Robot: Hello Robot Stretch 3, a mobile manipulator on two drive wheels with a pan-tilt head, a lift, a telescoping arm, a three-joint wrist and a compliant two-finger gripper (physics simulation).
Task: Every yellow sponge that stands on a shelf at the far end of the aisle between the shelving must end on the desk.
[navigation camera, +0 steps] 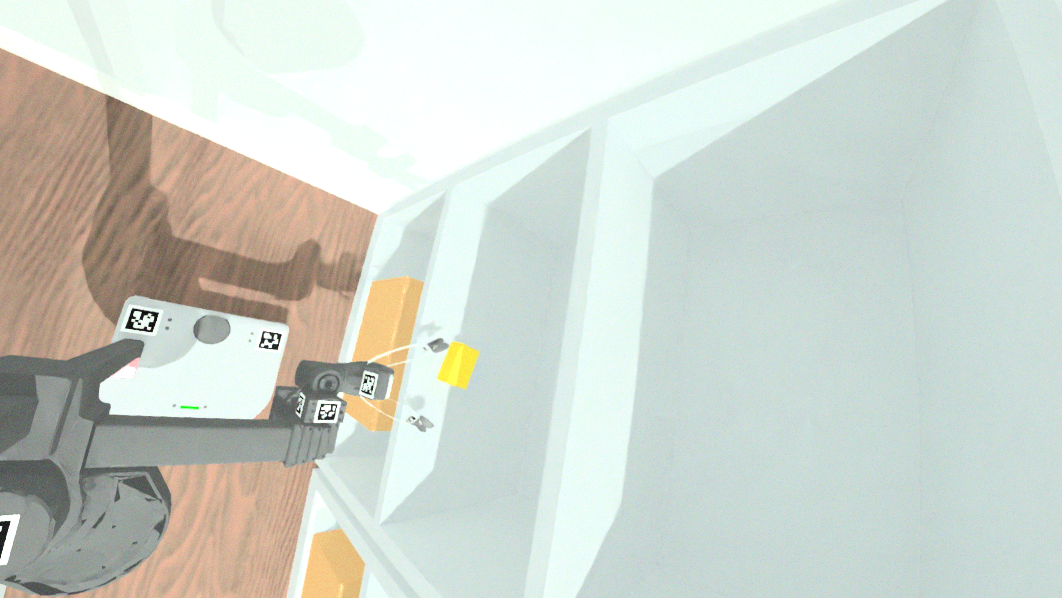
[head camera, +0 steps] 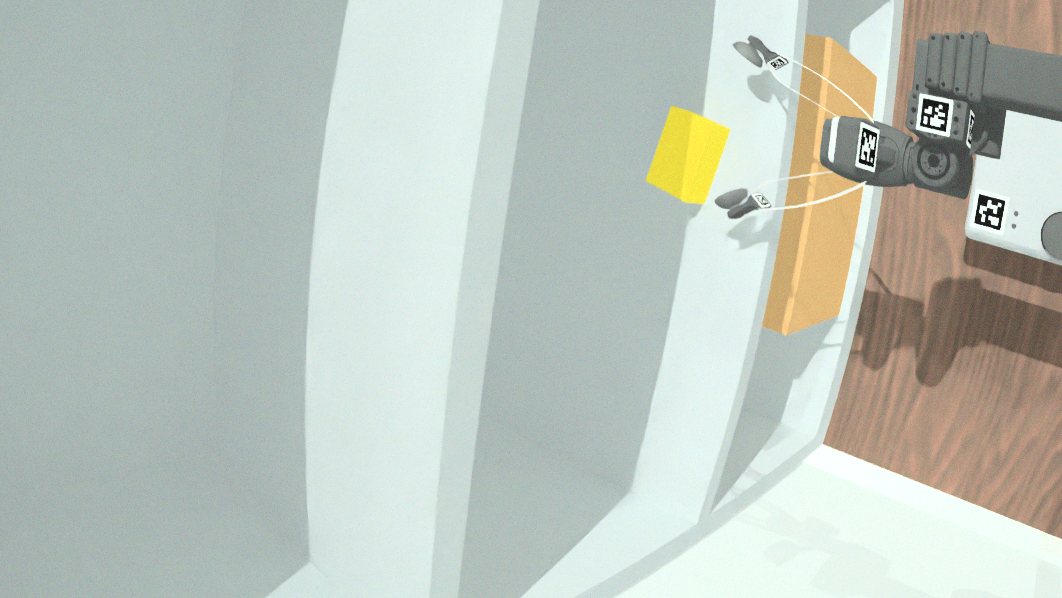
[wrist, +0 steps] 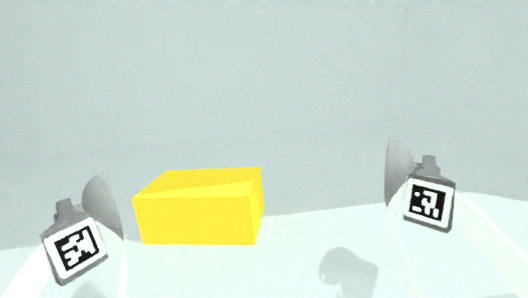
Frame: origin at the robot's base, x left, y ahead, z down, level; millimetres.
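Where they show: gripper, between the fingertips: [navigation camera: 440, 384] [head camera: 727, 122] [wrist: 253, 179]; robot's base, origin of its link: [navigation camera: 211, 327] [head camera: 1060, 234].
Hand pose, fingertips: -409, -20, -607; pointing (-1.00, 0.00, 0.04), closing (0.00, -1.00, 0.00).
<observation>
Things, the pixels of their top centre, and the offset from my fingertips, as dx, dy, dz. Level surfaces: height alone.
- yellow sponge, centre of its top: [wrist: 202, 181] [head camera: 678, 153] [navigation camera: 463, 366] -76, +47, +28
- pale shelf board, height of its surface: dz +73
- long orange box, centre of its top: [head camera: 731, 163] [navigation camera: 432, 357] -125, +48, +260
- wooden floor, height of its surface: dz +606
A yellow sponge [head camera: 687, 156] [navigation camera: 457, 365] [wrist: 197, 220] stands on a pale shelf board [head camera: 702, 356] [navigation camera: 454, 267] [wrist: 300, 250]. My gripper [head camera: 741, 126] [navigation camera: 429, 384] [wrist: 253, 179] is open, its fingers spread wide over the same board. In the wrist view the sponge appears between the fingers, nearer the left one, with a small gap to it. In the head view the sponge lies deeper in the shelf than the fingertips, close to the lower finger. Nothing is held. The desk does not show in these views.
A long orange box [head camera: 817, 245] [navigation camera: 382, 319] lies on the shelf level below, under my wrist. Another orange box [navigation camera: 330, 564] is in the neighbouring bay, past an upright divider. A pale wall [head camera: 854, 549] [navigation camera: 356, 96] stands at the shelving's end. My base is on the wooden floor [head camera: 966, 445] [navigation camera: 66, 148].
</observation>
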